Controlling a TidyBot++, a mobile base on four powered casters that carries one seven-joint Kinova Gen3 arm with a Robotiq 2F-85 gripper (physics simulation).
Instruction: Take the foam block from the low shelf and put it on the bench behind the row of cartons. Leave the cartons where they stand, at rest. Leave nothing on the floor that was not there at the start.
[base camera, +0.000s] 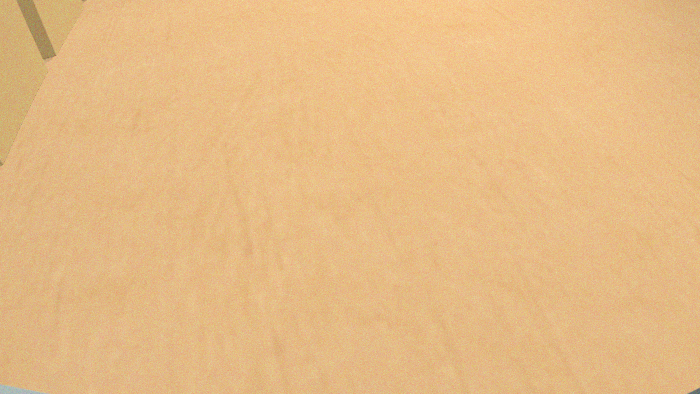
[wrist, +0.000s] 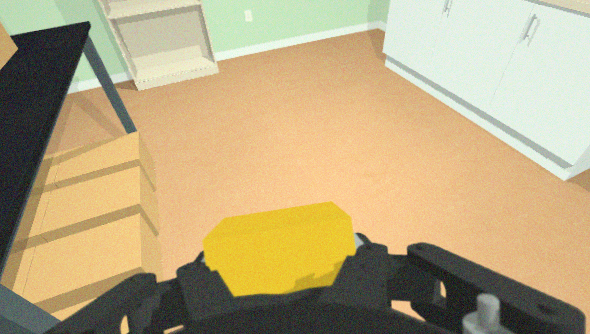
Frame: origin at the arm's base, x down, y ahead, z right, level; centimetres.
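Seen in the pictures: gripper, between the fingertips: (wrist: 284, 249).
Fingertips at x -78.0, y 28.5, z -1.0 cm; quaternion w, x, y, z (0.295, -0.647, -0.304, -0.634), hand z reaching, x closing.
Observation:
Pixels of each thing's top centre, then the offset from my fingertips to it. "pt": a spot on its surface instead. Level surfaces: height alone.
- yellow foam block, centre of its top: (wrist: 284, 256) dx -4.8, dy -3.2, dz +0.2 cm
- black bench top, height of its surface: dx +26.2 cm
- tan carton, a spot on its surface: (wrist: 5, 45) pt dx +21.9, dy +116.2, dz -108.0 cm
The yellow foam block (wrist: 280, 250) is between the fingers of my gripper (wrist: 284, 249) in the wrist view, held above the floor. The black bench top (wrist: 35, 90) runs along the left side of the wrist view, with the gripper to the right of it. A part of one tan carton (wrist: 5, 45) shows on the bench at the left edge. The rest of the carton row is out of view. A low shelf unit (wrist: 177, 79) stands against the far wall; its visible bay holds no foam block.
Several large tan boxes (wrist: 95, 245) stand on the floor under the bench, and part of a box (base camera: 20, 95) shows at the upper left of the base view. A dark bench leg (wrist: 111, 82) stands at the bench's far corner. White cabinets (wrist: 465, 60) stand at the right.

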